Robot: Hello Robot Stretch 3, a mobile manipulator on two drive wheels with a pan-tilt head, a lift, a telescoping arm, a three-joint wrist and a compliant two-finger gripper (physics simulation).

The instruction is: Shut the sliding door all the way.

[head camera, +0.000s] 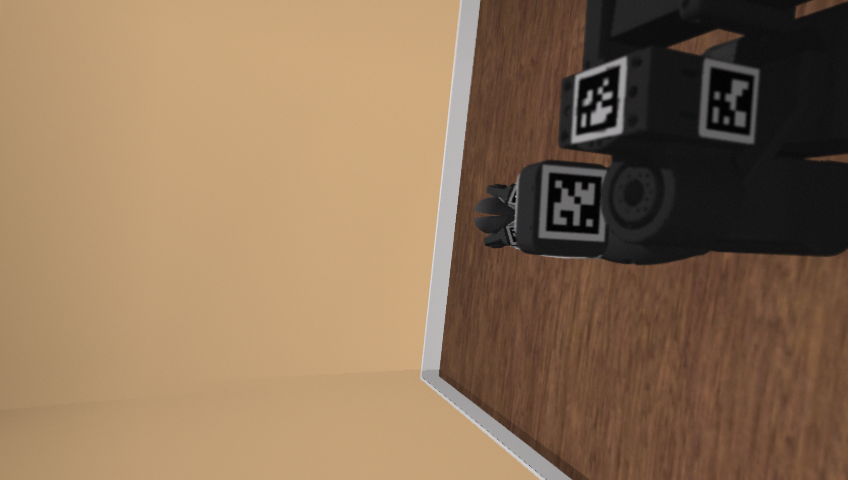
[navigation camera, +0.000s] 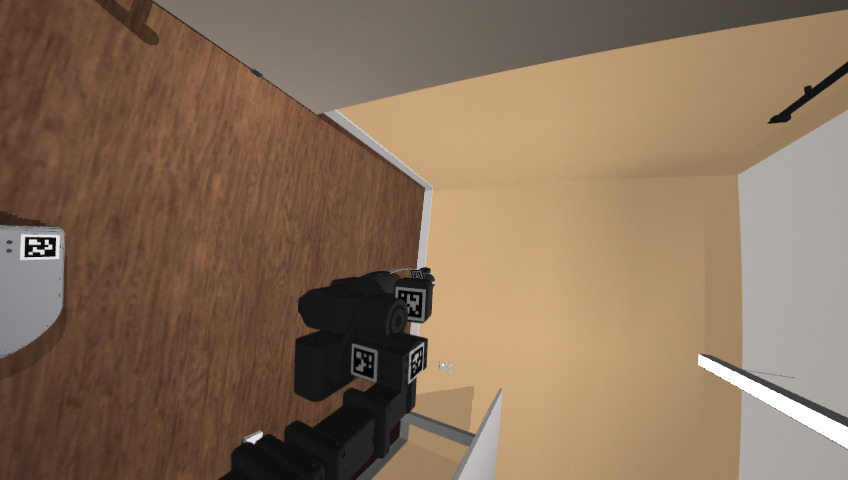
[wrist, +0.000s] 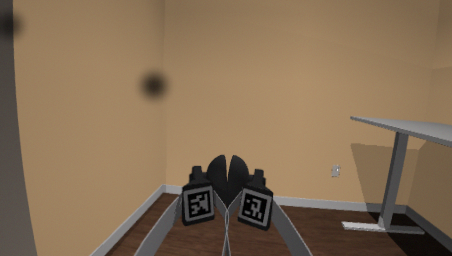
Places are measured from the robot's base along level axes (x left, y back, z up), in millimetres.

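Where they show: gripper, fingertip midpoint: (head camera: 485, 215) (wrist: 228, 172).
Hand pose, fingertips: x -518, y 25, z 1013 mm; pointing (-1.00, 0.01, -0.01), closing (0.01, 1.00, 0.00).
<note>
After its pixels a point has its place.
The sliding door appears to be the large flat grey-brown panel (navigation camera: 416, 47) @(x -851, y -768, z 766 mm) (wrist: 10, 150) @(x -1029, y -746, z 848 mm), across the top of the navigation view and as a strip at the left edge of the wrist view. It does not show in the head view. Its handle does not show; a handle-like shadow lies on the floor at the top left of the navigation view. My gripper (head camera: 489, 215) @(x -518, y 25, z 1013 mm) (navigation camera: 429, 275) @(x -518, y 25, z 1013 mm) (wrist: 228, 172) @(x -518, y 25, z 1013 mm) is shut and empty, its rubber tips nearly together with a thin V-shaped gap. It points at the tan wall, apart from the door panel. The doorway frame does not show clearly.
A grey desk (navigation camera: 484, 443) @(x -1541, y 1113, z 950 mm) (wrist: 400, 125) @(x -1602, y 1108, z 950 mm) stands right of the gripper in the wrist view. Tan walls (head camera: 238, 208) @(x -2443, y 102, z 941 mm) with pale baseboards meet at a corner. A black bar (navigation camera: 808, 93) @(x -1498, y -701, z 2163 mm) is high up. My base (navigation camera: 29, 297) @(x -115, y 121, z 160 mm) is on the wood floor (navigation camera: 178, 178) @(x -458, y -244, z 0 mm).
</note>
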